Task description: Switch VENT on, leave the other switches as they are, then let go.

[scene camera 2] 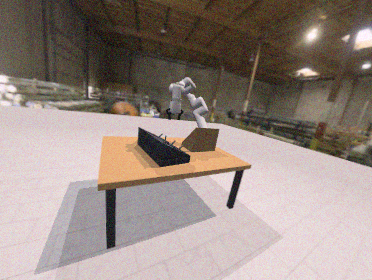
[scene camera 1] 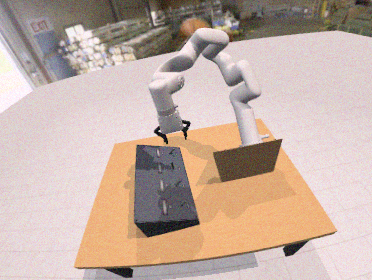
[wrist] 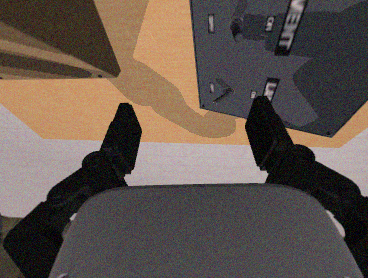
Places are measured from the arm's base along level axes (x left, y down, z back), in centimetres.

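Pixels of known places: gripper, fingertip midpoint: (scene camera 2: pixel 174 119) (scene camera 1: pixel 176 140) (wrist: pixel 192 114); arm's base, link origin: (scene camera 2: pixel 205 133) (scene camera 1: pixel 251 144).
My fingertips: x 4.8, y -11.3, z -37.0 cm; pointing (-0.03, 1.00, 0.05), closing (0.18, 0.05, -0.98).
Ahead of a thing's pixels: the offset from my fingertips to its top centre. "spot": to the spot under its first point. Level surfaces: height alone.
The dark switch panel (scene camera 1: pixel 149 197) (scene camera 2: pixel 155 151) (wrist: pixel 225 62) lies on the table with a row of levers. The VENT label @[dx +2.1, dy +16.4, dz -12.5 cm] (wrist: pixel 291 26) is at the top of the wrist view. The VENT lever @[dx +0.3, dy +14.9, dz -5.8 cm] (scene camera 1: pixel 173 165) (wrist: pixel 236 30) stands between its ON label @[spot: dx +1.6, dy +17.9, dz -10.3 cm] (wrist: pixel 270 23) and OFF label @[spot: dx -0.5, dy +21.4, dz -2.5 cm] (wrist: pixel 210 23); blur hides its exact tilt. The LAMP lever @[dx -11.6, dy +15.9, dz -7.7 cm] (wrist: pixel 223 95), nearer the panel's end, leans to its OFF side. My gripper (scene camera 1: pixel 176 140) (scene camera 2: pixel 174 118) (wrist: pixel 191 114) is open and empty, above and beside the panel's far end, apart from the levers.
A brown upright board (scene camera 1: pixel 247 161) (scene camera 2: pixel 204 140) (wrist: pixel 55 30) stands on the wooden table @[dy +28.8 cm] (scene camera 1: pixel 225 215) (scene camera 2: pixel 120 172), between the panel and the arm's base side. Two more levers (scene camera 1: pixel 177 184) (scene camera 1: pixel 185 204) are farther along the panel, toward its near end in the first scene view.
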